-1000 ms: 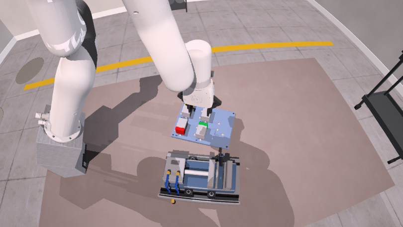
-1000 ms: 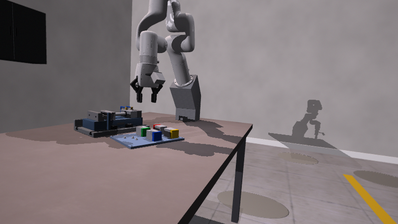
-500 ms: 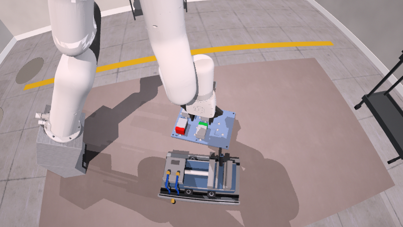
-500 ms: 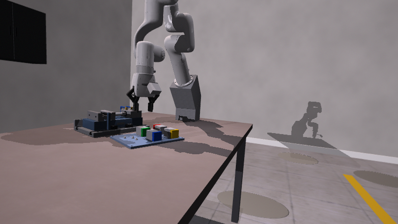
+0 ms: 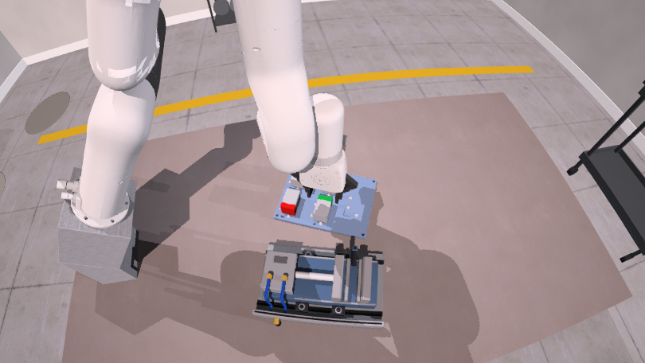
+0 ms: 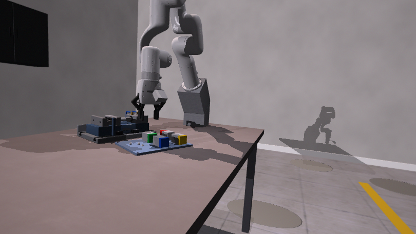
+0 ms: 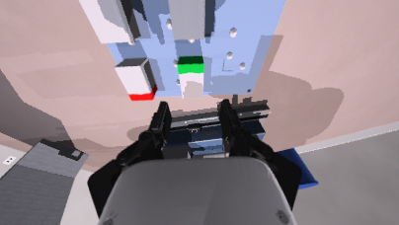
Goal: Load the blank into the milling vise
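Now: the green-ended blank 9 cm below my hand and 1 cm to the left of it. The rest, counted from my hand: blue infeed plate: 11 cm below, 4 cm to the left, 2 cm ahead; then red-ended blank: 9 cm below, 8 cm behind, 6 cm to the left; then blue-ended blank: 9 cm below, 8 cm to the left, 5 cm ahead.
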